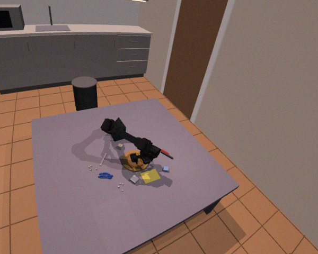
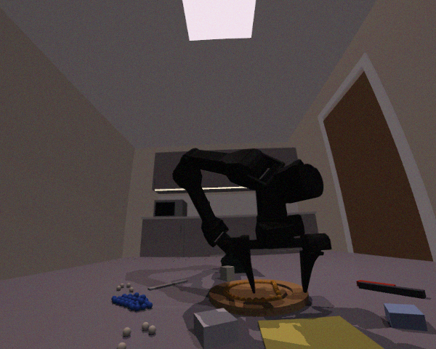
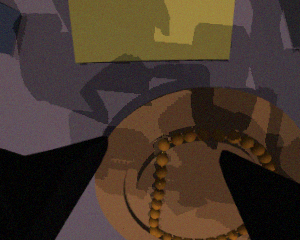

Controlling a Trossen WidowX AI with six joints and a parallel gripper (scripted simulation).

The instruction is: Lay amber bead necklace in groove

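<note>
The round wooden bead board is 6 cm behind my gripper tip, 3 cm to the right of it and 1 cm below it. Round my gripper tip: blue block (12 cm ahead, 13 cm to the left, 1 cm below); then grey block (9 cm ahead, 12 cm to the right, 1 cm below); then yellow pad (11 cm ahead, 2 cm below).
</note>
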